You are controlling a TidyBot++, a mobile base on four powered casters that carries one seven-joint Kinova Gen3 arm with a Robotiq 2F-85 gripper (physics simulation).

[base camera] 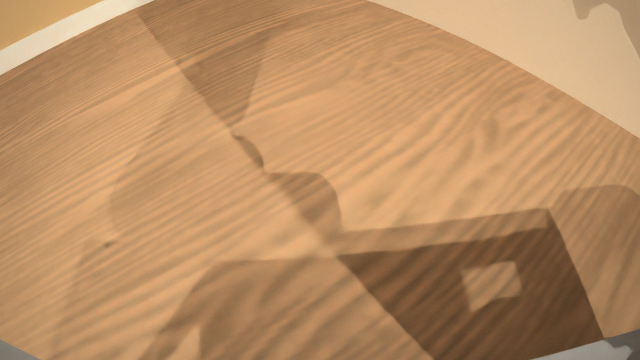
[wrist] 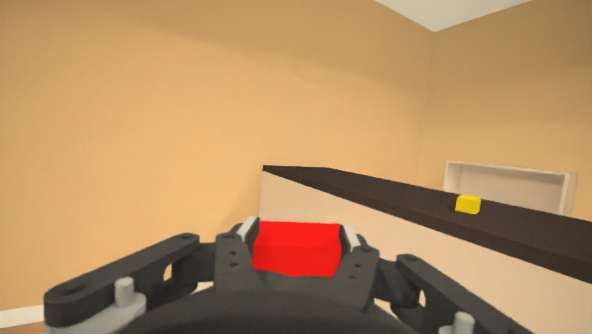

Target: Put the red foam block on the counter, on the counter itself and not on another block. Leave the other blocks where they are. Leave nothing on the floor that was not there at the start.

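Observation:
The red foam block is between the two fingertips at the lower middle of the wrist view. My gripper is shut on it, with one pale fingertip pad at each side. The counter has a dark top and a pale side, and runs from the middle of the wrist view to its right edge. The gripper and block show in front of the counter's left end. A yellow block rests on the counter top at the right. The gripper does not show in the base camera view.
A pale open shelf unit stands behind the counter at the right. The base camera shows the wooden floor with shadows across it, a pale surface at the upper right and a white baseboard at the upper left.

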